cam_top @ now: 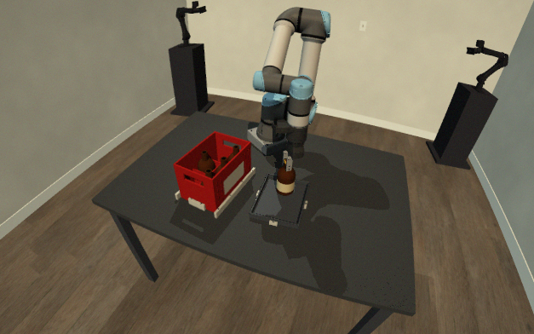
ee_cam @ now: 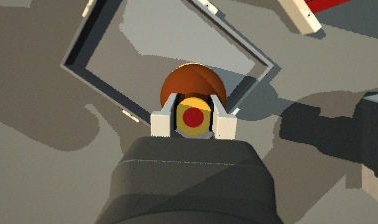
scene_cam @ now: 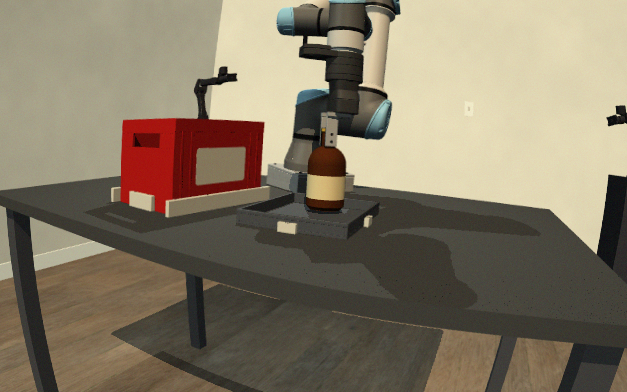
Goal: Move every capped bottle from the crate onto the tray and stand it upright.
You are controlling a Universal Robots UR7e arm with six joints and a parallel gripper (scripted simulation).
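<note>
Right now my hand is 6 cm above the brown capped bottle. Round my hand: dark tray: 5 cm ahead, 14 cm below; then red crate: 3 cm ahead, 29 cm to the right, 7 cm below.
</note>
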